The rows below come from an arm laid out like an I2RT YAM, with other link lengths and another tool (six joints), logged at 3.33 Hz.
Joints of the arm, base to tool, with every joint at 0 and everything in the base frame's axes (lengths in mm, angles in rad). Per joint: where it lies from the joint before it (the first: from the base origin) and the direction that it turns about. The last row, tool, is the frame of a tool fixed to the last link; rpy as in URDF.
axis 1: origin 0 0 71.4 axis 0 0 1
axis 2: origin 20.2 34.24 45.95 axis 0 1 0
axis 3: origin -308.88 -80.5 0 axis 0 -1 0
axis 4: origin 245 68.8 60 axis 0 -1 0
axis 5: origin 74.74 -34.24 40.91 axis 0 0 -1
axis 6: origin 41.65 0 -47.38 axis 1 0 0
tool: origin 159 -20 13 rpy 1.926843 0.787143 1.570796
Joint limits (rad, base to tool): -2.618..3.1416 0..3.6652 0..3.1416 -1.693..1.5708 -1.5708..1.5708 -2.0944..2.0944
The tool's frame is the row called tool.
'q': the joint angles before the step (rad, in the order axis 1, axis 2, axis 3, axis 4, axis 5, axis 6). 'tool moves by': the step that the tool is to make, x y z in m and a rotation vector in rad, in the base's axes. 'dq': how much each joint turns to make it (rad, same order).
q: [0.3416, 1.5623, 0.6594, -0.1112, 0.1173, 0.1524]
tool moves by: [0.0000, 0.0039, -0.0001, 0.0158, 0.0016, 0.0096]
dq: [0.0004, 0.0000, 0.0001, 0.0037, -0.0180, 0.0004]
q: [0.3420, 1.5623, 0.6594, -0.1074, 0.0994, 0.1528]
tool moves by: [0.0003, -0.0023, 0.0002, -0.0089, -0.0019, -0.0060]
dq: [-0.0005, 0.0002, 0.0001, -0.0011, 0.0106, -0.0001]
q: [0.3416, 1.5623, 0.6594, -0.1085, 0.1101, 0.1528]
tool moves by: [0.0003, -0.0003, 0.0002, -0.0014, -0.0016, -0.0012]
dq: [0.0002, 0.0001, -0.0001, 0.0012, 0.0023, 0.0002]
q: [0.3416, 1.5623, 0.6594, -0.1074, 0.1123, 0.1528]
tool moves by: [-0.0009, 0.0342, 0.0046, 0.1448, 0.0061, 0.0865]
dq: [-0.0001, -0.0098, -0.0001, 0.0330, -0.1633, 0.0038]
